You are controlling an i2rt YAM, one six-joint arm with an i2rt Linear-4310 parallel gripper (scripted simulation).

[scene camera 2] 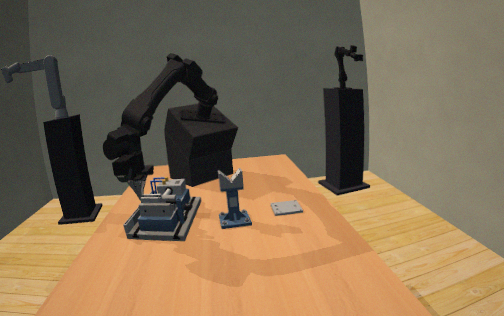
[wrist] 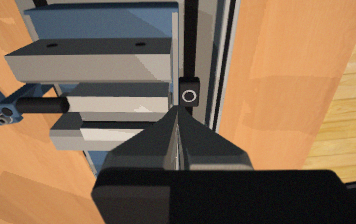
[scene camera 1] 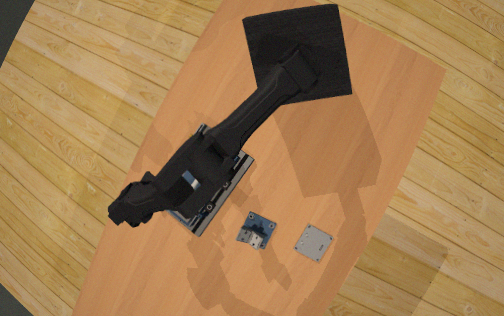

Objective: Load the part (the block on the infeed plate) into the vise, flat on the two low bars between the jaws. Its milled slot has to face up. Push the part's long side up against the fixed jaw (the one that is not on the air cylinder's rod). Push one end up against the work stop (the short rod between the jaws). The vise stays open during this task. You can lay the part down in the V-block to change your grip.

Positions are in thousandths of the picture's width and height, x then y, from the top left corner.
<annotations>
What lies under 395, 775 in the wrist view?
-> The gripper.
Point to a vise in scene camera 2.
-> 322, 710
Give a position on a vise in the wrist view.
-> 133, 118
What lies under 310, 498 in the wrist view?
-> A part.
</annotations>
